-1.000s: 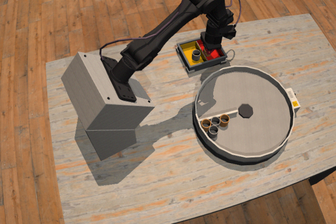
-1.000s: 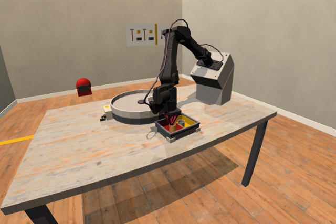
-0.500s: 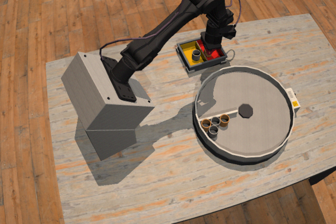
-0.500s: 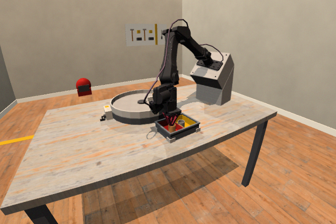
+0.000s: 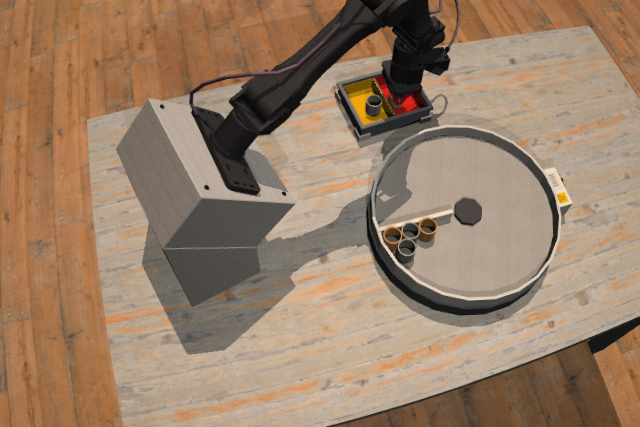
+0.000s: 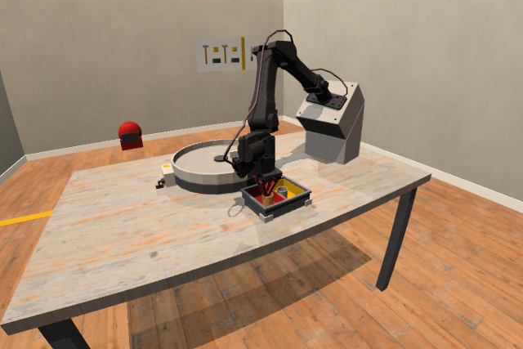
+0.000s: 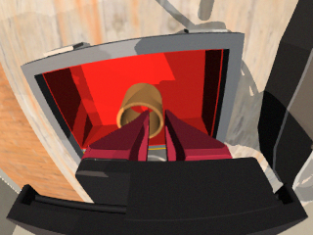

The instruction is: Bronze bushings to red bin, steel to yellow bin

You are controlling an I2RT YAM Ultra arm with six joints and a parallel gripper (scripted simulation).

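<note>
My gripper is now 3 cm past the two-part bin tray, 2 cm to the right of it and 1 cm above it. Also, from my hand: red bin 2 cm to the left, 2 cm below, 2 cm ahead; then turntable 34 cm to the right, 1 cm ahead, 1 cm above; then yellow bin 7 cm behind, 2 cm to the left, 2 cm below.
</note>
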